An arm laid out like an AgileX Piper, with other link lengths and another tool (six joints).
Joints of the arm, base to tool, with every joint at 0 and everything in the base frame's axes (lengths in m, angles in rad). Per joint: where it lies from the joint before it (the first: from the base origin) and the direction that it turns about. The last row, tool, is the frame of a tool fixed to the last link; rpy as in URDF.
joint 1: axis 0 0 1 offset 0.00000 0.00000 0.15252
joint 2: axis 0 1 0 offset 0.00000 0.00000 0.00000
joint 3: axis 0 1 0 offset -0.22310 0.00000 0.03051
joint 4: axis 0.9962 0 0.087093 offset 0.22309 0.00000 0.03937
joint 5: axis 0 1 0 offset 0.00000 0.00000 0.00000
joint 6: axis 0.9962 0 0.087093 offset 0.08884 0.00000 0.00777
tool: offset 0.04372 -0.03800 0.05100 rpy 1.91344 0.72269 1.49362
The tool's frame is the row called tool.
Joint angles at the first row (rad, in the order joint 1, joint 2, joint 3, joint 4, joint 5, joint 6):
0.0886, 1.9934, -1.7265, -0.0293, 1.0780, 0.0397
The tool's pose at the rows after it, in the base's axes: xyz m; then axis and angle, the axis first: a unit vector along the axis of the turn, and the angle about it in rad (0 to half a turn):
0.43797, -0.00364, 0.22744, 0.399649, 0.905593, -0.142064, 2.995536
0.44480, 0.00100, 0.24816, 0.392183, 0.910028, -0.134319, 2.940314
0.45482, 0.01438, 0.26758, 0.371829, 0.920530, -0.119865, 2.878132
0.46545, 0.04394, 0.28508, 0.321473, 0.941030, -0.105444, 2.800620
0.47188, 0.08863, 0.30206, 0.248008, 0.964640, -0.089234, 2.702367
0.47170, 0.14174, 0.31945, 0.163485, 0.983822, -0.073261, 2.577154
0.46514, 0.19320, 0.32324, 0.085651, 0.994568, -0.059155, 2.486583
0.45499, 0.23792, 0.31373, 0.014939, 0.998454, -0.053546, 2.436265
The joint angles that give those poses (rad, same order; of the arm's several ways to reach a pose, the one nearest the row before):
0.0886, 1.9914, -1.7968, -0.0308, 1.1122, 0.0265
0.0972, 1.9948, -1.8693, -0.0368, 1.1284, 0.0077
0.1180, 2.0174, -1.9622, -0.0265, 1.1376, -0.0313
0.1658, 2.0528, -2.0623, -0.0088, 1.1384, -0.1106
0.2404, 2.0889, -2.1525, 0.0090, 1.1188, -0.2133
0.3323, 2.1234, -2.2284, 0.0128, 1.0692, -0.3239
0.4226, 2.1595, -2.2642, 0.0161, 1.0088, -0.4128
0.5019, 2.1959, -2.2667, 0.0161, 0.9555, -0.4871

